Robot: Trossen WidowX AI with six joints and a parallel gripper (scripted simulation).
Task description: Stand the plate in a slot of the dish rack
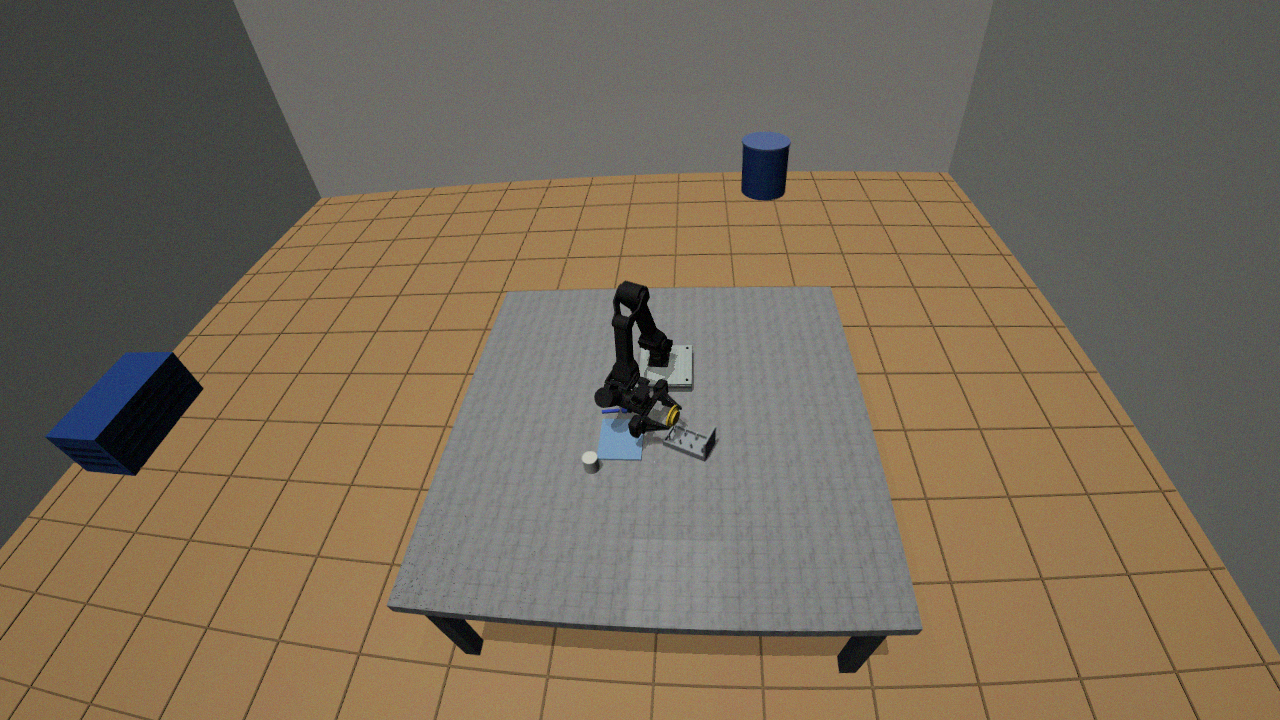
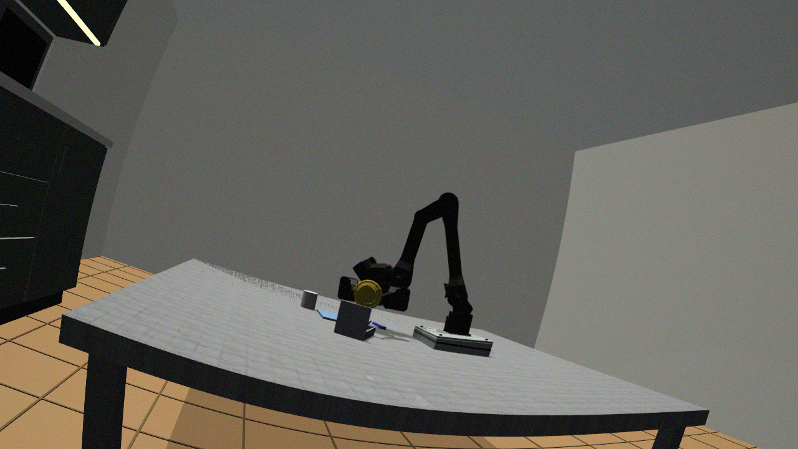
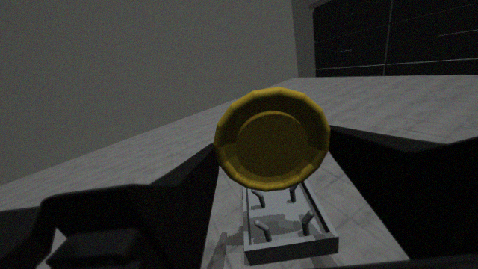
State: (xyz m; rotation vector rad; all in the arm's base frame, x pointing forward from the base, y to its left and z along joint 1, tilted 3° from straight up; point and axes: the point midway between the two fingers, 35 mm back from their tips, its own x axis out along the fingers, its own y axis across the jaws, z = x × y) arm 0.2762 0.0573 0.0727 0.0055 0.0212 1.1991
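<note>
Right now the grey dish rack is 8 cm below my gripper tip, 4 cm to the left of it and 1 cm ahead of it. From my gripper tip the other things lie so: light blue mat 16 cm to the right, 10 cm below, 2 cm ahead; then blue spoon 19 cm to the right, 10 cm below, 9 cm behind; then yellow plate 1 cm to the right.
</note>
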